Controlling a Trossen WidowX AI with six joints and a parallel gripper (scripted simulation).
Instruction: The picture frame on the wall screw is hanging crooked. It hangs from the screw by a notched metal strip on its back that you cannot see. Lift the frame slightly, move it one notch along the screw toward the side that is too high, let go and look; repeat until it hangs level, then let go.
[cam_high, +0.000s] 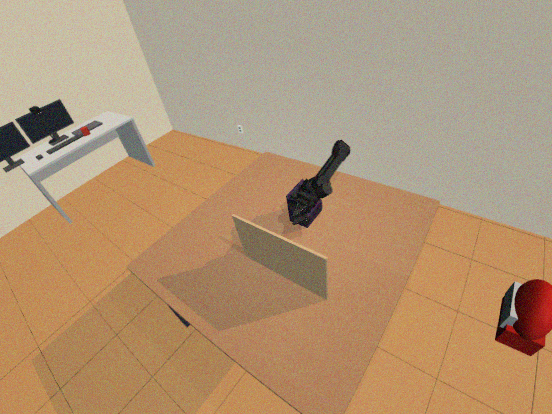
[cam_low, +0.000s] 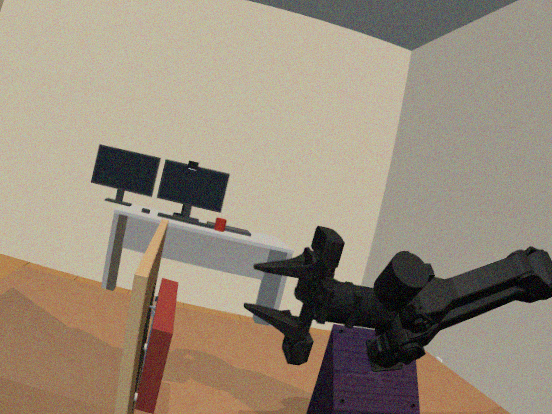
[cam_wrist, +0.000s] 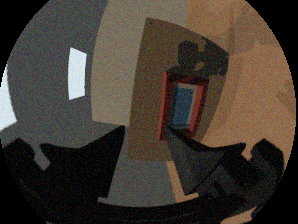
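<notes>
My gripper tip is 11 cm short of the picture frame, 2 cm to the left of it and 11 cm above it. From my gripper tip the other things lie so: wooden wall board (12 cm ahead, 2 cm to the right, 11 cm below).
</notes>
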